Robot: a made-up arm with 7 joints.
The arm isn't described. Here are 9 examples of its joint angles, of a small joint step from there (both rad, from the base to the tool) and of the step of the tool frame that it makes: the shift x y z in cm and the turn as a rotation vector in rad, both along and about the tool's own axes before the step.
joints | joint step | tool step
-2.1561 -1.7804 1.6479 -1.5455 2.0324 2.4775 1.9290 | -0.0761 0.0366 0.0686 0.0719 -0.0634 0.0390 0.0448 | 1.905 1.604 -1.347 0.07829 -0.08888 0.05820
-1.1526 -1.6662 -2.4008 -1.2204 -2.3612 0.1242 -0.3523 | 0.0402 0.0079 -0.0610 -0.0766 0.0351 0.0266 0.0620 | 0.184 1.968 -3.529 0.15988 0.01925 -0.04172
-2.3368 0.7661 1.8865 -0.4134 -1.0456 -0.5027 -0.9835 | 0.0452 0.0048 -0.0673 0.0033 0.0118 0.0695 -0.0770 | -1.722 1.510 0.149 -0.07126 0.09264 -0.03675
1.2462 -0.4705 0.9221 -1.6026 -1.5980 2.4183 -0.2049 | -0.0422 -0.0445 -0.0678 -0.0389 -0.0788 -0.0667 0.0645 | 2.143 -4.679 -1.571 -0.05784 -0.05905 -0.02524
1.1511 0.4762 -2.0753 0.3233 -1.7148 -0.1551 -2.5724 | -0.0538 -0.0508 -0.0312 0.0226 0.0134 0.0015 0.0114 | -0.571 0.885 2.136 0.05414 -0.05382 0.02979
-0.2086 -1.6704 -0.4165 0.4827 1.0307 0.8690 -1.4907 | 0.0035 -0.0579 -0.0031 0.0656 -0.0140 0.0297 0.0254 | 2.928 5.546 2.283 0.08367 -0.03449 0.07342
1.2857 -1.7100 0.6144 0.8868 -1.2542 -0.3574 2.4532 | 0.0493 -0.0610 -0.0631 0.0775 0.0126 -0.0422 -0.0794 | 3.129 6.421 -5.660 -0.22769 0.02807 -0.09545
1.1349 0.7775 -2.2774 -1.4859 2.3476 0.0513 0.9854 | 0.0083 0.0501 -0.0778 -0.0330 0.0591 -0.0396 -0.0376 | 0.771 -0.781 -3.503 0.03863 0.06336 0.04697
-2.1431 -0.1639 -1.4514 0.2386 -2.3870 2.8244 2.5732 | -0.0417 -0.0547 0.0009 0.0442 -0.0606 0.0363 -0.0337 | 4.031 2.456 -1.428 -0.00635 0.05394 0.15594
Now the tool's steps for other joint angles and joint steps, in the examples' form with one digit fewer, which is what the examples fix.
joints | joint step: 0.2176 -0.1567 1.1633 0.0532 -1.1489 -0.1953 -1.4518 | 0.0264 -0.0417 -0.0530 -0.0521 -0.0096 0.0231 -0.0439
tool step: 1.55 1.90 -1.03 0.0131 0.0073 0.0233
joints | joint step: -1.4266 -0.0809 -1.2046 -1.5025 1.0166 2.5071 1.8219 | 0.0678 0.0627 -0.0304 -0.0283 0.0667 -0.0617 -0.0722
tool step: 2.83 0.81 -0.17 -0.0403 0.0059 0.0206
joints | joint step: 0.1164 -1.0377 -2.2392 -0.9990 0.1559 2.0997 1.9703 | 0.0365 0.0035 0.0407 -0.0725 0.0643 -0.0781 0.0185
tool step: 3.17 -1.14 3.46 0.0414 -0.0651 -0.0668
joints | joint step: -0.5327 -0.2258 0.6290 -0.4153 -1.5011 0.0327 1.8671 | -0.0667 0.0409 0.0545 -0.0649 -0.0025 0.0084 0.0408
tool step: -2.02 -6.34 2.69 0.1360 -0.0446 -0.0405
